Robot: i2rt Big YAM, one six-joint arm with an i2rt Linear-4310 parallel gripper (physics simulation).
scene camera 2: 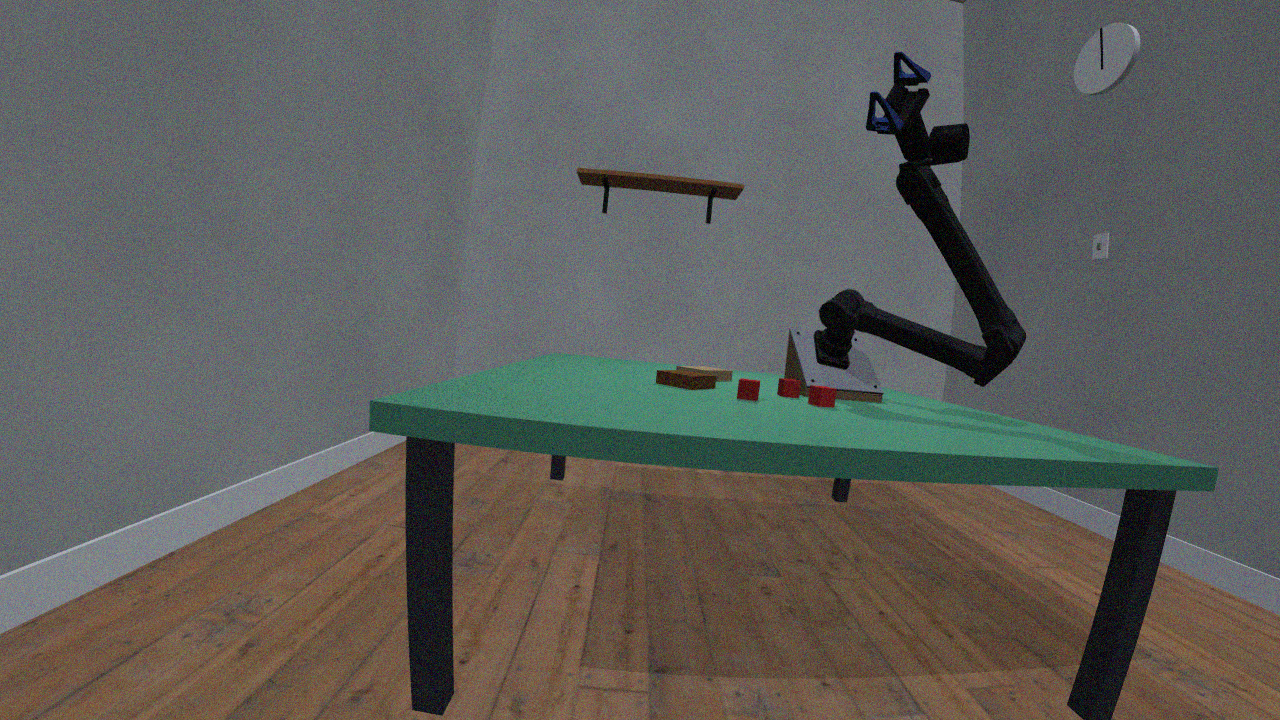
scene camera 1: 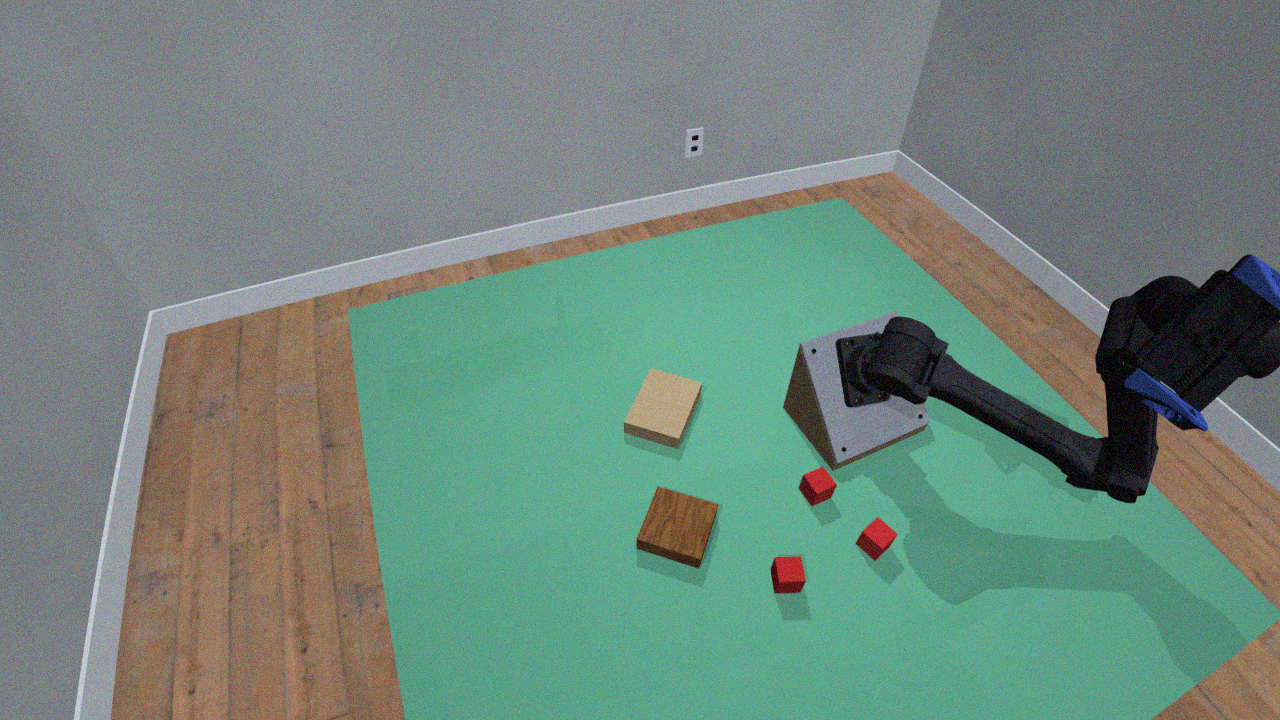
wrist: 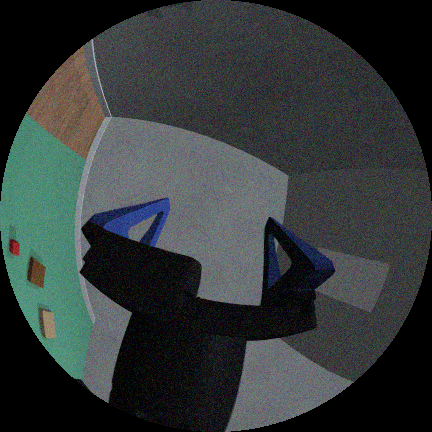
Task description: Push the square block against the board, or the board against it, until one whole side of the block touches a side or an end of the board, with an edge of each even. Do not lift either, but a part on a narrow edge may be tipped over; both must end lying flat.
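Places are measured from the arm's base along level axes (x ahead, y left, z up), in centimetres.
Where they show: gripper, fingertip midpoint: (scene camera 2: 886,71) (scene camera 1: 1252,378) (wrist: 217,212); arm's base, link origin: (scene camera 2: 830,351) (scene camera 1: 860,370).
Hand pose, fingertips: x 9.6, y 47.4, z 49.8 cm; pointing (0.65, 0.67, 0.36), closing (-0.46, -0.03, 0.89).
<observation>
Things, the pixels of their top centre, and the offset from my fingertips. Level surfaces: height alone.
- square block, top centre: (scene camera 1: 678,521) (scene camera 2: 687,373) dx +28.9, dy -33.7, dz -58.4 cm
- board, top centre: (scene camera 1: 664,401) (scene camera 2: 705,368) dx +23.0, dy -57.7, dz -58.4 cm
- green table, surface height: dz -61.5 cm
The square block (scene camera 1: 678,525) (scene camera 2: 684,379) (wrist: 36,272) is dark brown wood and lies flat on the green table. The board (scene camera 1: 664,404) (scene camera 2: 707,372) (wrist: 48,323) is pale wood, slightly longer than wide, and also lies flat. It is beyond the block in scene camera 1's view, with a strip of green between them; they do not touch, and their sides are turned a little differently. My gripper (scene camera 1: 1217,344) (scene camera 2: 885,75) (wrist: 217,212) is open and empty, high above the table and far to the right of both parts, its fingers pointing up and away.
Three red cubes (scene camera 1: 818,485) (scene camera 1: 876,538) (scene camera 1: 788,574) stand on the green table (scene camera 1: 501,358) (scene camera 2: 554,420), to the right of the block. The arm's wedge-shaped grey base (scene camera 1: 881,429) (scene camera 2: 859,380) stands right of the board. A wooden shelf (scene camera 2: 659,182) hangs on the back wall.
</observation>
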